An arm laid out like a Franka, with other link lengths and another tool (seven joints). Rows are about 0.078 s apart.
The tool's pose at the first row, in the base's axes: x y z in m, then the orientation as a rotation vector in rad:
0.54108 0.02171 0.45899 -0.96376 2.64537 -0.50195
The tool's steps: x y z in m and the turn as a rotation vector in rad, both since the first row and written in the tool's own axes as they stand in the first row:
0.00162 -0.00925 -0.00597 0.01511 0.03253 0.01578
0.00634 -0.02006 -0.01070 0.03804 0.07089 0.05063
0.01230 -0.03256 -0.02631 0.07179 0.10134 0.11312
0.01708 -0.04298 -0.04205 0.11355 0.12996 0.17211
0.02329 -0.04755 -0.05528 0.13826 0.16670 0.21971
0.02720 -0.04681 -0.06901 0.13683 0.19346 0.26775
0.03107 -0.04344 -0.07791 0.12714 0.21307 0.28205
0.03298 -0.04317 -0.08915 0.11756 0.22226 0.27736
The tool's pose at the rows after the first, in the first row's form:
0.54286 0.01535 0.46795 -0.93731 2.67189 -0.53766
0.54369 0.00555 0.47599 -0.88111 2.70500 -0.58276
0.54050 -0.00384 0.49435 -0.78205 2.73170 -0.62981
0.53696 -0.01093 0.51214 -0.68431 2.74763 -0.68601
0.53001 -0.01533 0.52505 -0.60550 2.77457 -0.72849
0.52158 -0.01430 0.53656 -0.53369 2.80717 -0.73113
0.51351 -0.01244 0.54263 -0.51285 2.83194 -0.72781
0.50776 -0.01098 0.55237 -0.52084 2.84467 -0.72303

